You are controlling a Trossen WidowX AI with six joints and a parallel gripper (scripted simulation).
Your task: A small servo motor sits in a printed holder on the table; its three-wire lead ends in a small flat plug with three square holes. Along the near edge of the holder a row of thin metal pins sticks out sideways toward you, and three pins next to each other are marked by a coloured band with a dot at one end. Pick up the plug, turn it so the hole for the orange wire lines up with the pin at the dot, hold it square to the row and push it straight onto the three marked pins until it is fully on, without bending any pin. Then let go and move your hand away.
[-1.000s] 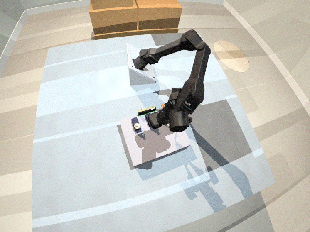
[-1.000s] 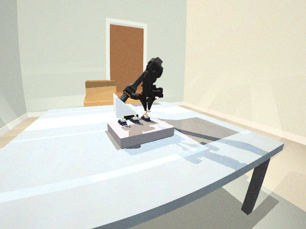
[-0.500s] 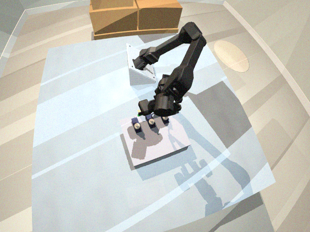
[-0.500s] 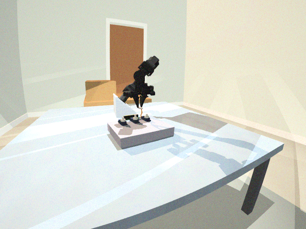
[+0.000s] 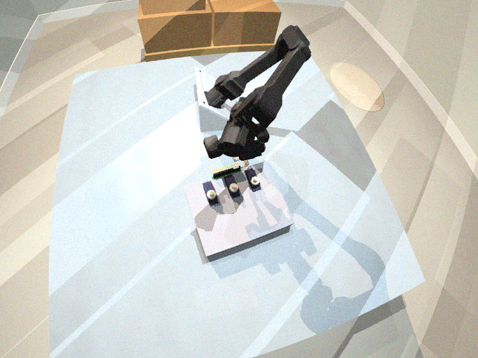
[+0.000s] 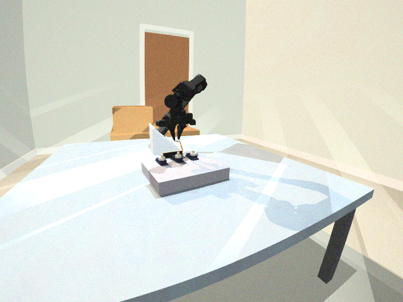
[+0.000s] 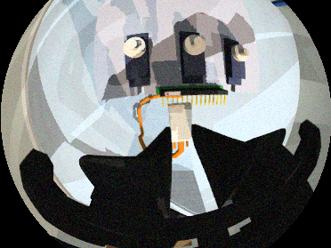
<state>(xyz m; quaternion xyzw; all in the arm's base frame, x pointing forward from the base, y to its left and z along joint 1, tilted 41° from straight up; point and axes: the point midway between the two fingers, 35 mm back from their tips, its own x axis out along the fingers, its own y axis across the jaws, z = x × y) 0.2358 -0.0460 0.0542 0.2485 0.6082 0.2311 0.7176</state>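
My gripper tip is 60 mm above the dark strip, 30 mm to the left of it and 30 mm short of it. The rest, counted from my gripper tip: pale printed holder 180 mm ahead, 100 mm below, 30 mm to the right.
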